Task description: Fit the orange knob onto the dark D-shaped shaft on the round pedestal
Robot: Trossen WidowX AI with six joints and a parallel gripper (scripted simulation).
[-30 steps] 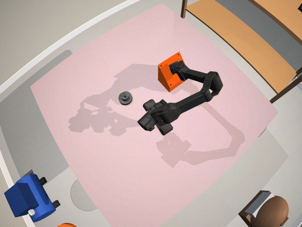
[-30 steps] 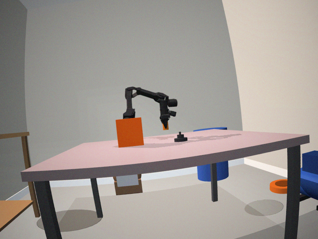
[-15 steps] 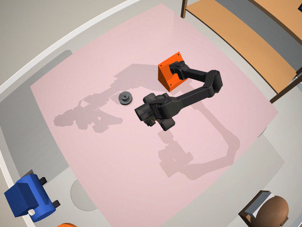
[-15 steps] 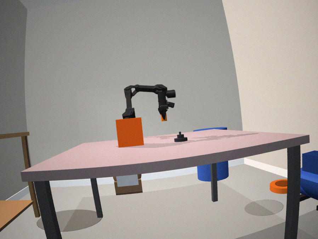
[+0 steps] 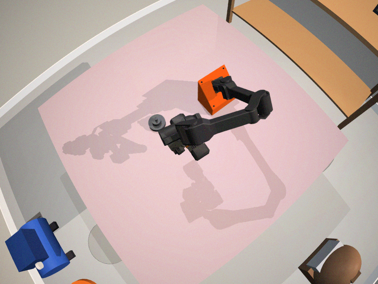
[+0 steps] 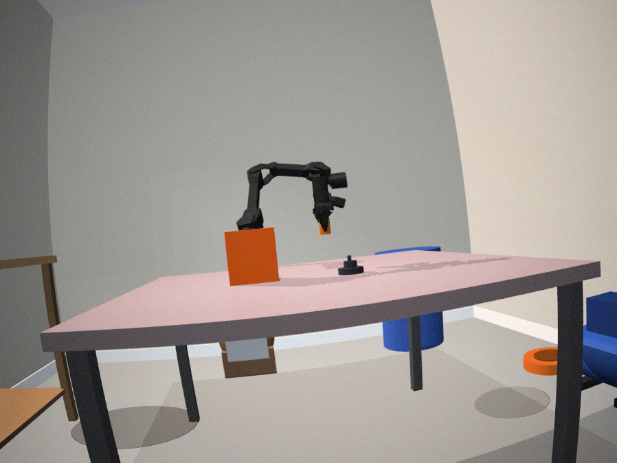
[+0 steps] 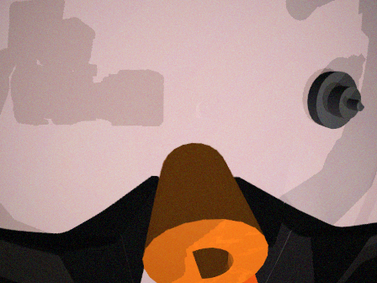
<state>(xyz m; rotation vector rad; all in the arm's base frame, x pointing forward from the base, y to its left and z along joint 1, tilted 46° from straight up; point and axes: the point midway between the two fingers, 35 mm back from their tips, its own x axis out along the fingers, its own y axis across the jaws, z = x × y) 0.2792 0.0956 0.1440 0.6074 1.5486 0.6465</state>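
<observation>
My gripper tip is now 220 mm to the left of the pedestal, 110 mm above it and 50 mm short of it. Also, from my gripper tip: orange knob 20 mm above.
</observation>
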